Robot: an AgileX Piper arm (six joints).
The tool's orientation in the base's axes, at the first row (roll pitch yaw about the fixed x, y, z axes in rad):
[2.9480 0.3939 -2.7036]
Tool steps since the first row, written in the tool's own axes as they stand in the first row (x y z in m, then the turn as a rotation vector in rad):
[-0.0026 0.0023 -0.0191 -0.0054 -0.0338 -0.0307]
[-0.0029 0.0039 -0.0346 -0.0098 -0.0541 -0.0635]
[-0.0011 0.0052 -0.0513 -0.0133 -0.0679 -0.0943]
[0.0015 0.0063 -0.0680 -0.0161 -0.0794 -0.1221]
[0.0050 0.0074 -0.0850 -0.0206 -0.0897 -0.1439]
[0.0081 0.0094 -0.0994 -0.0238 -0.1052 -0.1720]
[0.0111 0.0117 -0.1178 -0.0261 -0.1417 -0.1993]
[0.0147 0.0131 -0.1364 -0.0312 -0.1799 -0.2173]
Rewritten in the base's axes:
[-0.0039 -0.0034 0.0187 0.0129 -0.0371 0.0239]
[-0.0084 -0.0071 0.0332 0.0179 -0.0638 0.0517]
[-0.0149 -0.0122 0.0478 0.0195 -0.0845 0.0785]
[-0.0219 -0.0179 0.0622 0.0201 -0.1025 0.1027]
[-0.0298 -0.0240 0.0764 0.0232 -0.1169 0.1224]
[-0.0371 -0.0283 0.0886 0.0261 -0.1383 0.1463]
[-0.0455 -0.0337 0.1046 0.0386 -0.1778 0.1654]
[-0.0540 -0.0401 0.1203 0.0566 -0.2146 0.1769]

